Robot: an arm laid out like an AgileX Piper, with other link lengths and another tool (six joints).
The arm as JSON. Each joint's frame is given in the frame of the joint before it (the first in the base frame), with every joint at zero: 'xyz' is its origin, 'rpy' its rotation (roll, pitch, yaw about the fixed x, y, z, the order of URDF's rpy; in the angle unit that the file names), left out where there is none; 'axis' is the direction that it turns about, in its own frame. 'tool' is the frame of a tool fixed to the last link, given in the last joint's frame.
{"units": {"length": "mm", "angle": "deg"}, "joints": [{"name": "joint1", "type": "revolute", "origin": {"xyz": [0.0, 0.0, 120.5]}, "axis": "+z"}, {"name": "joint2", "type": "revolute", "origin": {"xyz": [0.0, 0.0, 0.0]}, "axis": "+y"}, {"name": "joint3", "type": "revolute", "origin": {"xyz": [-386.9, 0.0, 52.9]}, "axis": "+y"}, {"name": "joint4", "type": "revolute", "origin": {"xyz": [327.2, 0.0, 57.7]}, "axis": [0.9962, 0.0, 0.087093]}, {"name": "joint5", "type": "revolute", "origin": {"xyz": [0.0, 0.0, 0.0]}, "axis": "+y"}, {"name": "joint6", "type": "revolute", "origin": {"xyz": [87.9, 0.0, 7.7]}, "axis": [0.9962, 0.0, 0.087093]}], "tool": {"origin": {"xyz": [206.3, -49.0, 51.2], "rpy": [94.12, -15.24, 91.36]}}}
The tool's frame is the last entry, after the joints.
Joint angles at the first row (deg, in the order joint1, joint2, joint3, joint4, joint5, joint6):
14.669, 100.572, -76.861, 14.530, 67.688, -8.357
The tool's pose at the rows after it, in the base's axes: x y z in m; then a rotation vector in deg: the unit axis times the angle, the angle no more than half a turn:
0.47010 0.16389 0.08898 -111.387 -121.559 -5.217
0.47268 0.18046 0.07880 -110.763 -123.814 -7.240
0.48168 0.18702 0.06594 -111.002 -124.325 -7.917
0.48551 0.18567 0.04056 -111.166 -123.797 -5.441
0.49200 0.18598 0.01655 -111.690 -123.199 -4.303
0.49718 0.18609 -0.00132 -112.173 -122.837 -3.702
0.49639 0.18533 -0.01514 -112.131 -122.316 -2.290
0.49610 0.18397 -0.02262 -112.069 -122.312 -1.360
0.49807 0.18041 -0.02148 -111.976 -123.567 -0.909
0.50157 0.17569 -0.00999 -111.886 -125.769 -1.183
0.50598 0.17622 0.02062 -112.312 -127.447 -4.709
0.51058 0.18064 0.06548 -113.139 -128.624 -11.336
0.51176 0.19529 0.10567 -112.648 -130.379 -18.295
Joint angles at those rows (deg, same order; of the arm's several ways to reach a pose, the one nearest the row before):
17.031, 100.572, -72.231, 14.393, 62.687, -8.356
19.122, 100.840, -70.357, 14.394, 58.417, -8.357
19.723, 102.554, -70.269, 14.394, 55.859, -8.358
19.724, 105.520, -70.269, 14.032, 54.540, -8.355
19.724, 108.393, -70.267, 14.033, 52.402, -8.357
19.724, 110.523, -70.267, 14.033, 50.606, -8.357
19.724, 112.065, -70.268, 14.033, 50.124, -8.357
19.725, 112.896, -70.268, 13.772, 49.866, -8.356
19.724, 112.773, -70.267, 12.680, 49.789, -8.357
19.723, 111.510, -70.267, 11.069, 50.048, -8.358
19.724, 108.170, -70.267, 10.700, 50.520, -8.356
19.724, 103.379, -70.269, 11.388, 50.650, -8.357
20.839, 99.297, -70.267, 12.305, 49.889, -8.356

